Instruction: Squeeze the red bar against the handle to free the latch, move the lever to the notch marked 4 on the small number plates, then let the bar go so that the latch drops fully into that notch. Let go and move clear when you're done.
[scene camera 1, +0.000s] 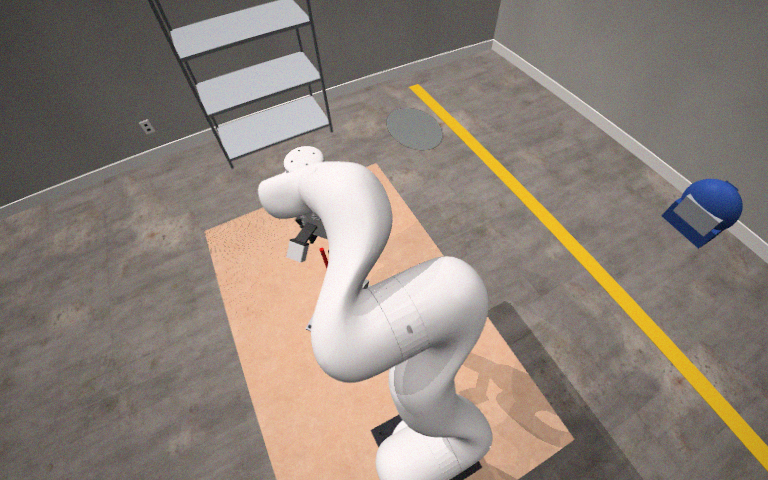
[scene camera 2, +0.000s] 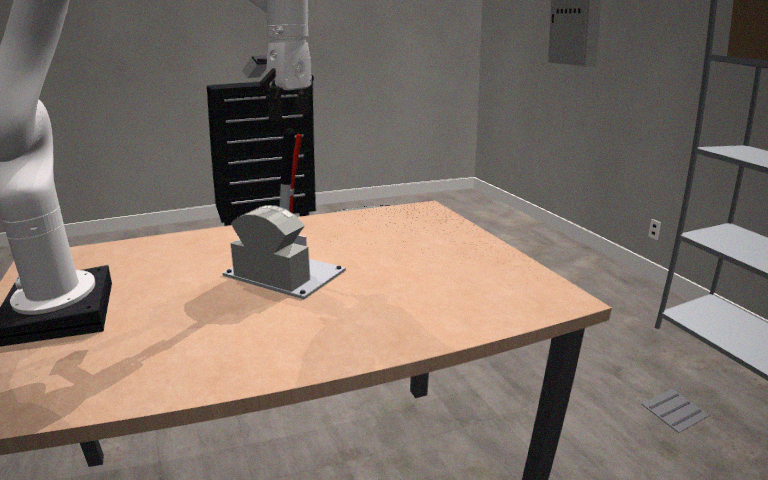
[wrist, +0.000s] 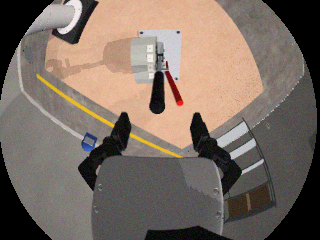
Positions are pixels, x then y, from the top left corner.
The gripper shows in scene camera 1 (328, 244), in scene camera 2 and in the wrist view. One and the same spot on the gripper: (wrist: 201, 139) is (scene camera 2: 297, 97).
